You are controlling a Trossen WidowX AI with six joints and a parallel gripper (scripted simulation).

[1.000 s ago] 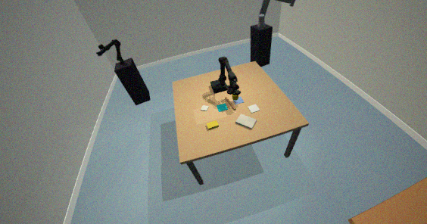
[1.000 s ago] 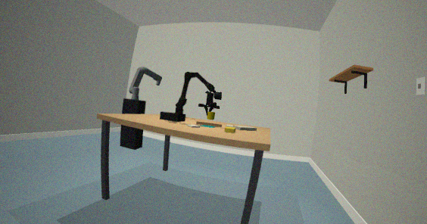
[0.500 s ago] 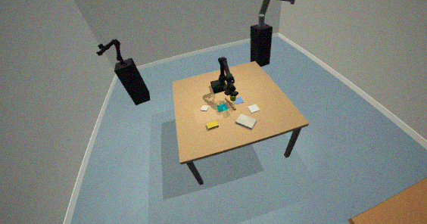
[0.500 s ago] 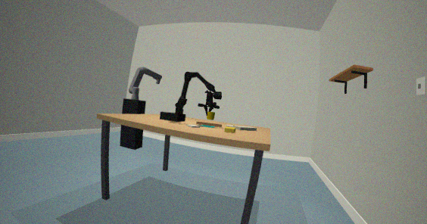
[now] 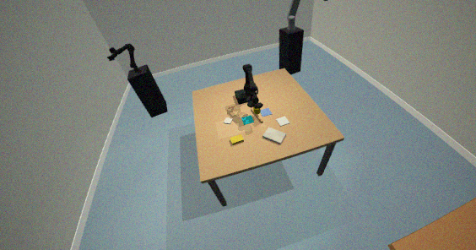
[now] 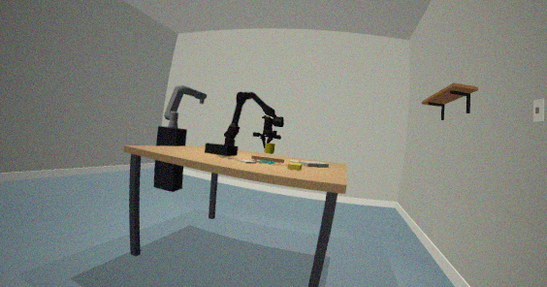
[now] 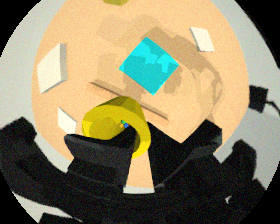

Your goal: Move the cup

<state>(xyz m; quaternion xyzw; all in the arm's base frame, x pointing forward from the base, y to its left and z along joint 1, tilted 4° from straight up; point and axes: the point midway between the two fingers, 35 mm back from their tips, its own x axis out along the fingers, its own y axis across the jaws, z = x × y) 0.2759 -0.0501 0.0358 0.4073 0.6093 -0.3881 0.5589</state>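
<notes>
My gripper tip is 30 mm short of the cyan pad, 100 mm to the left of it and 90 mm above it. Round my gripper tip: yellow cup 20 mm ahead, 10 mm to the left; white slab 340 mm ahead, 30 mm to the left, 70 mm below; thin brown stick 30 mm ahead, 80 mm below.
</notes>
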